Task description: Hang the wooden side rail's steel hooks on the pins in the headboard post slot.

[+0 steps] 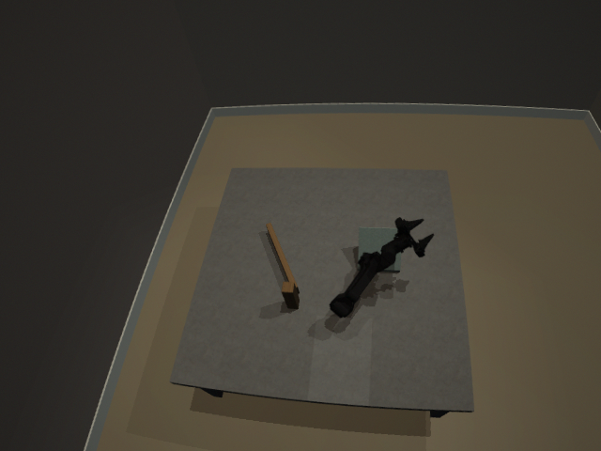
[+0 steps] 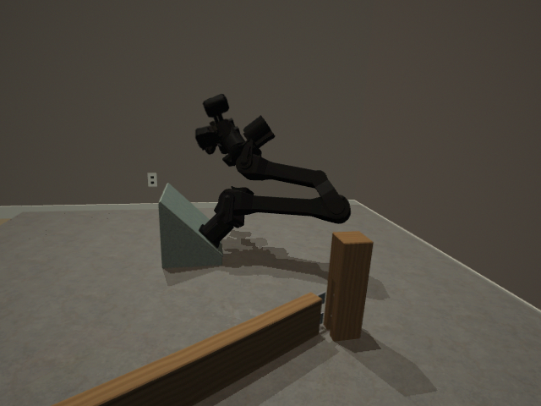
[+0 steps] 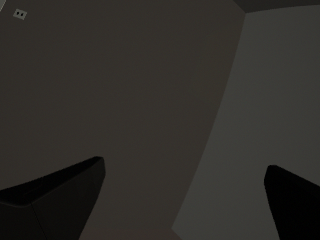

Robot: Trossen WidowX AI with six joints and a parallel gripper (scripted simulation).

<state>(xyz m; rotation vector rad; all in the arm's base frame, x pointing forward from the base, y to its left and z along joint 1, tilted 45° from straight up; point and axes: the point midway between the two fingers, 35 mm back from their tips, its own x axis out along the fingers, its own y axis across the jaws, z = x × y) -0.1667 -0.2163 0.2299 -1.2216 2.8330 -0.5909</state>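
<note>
The headboard post lies 540 mm ahead of my gripper tip, 270 mm to the left of it and 280 mm below it.
</note>
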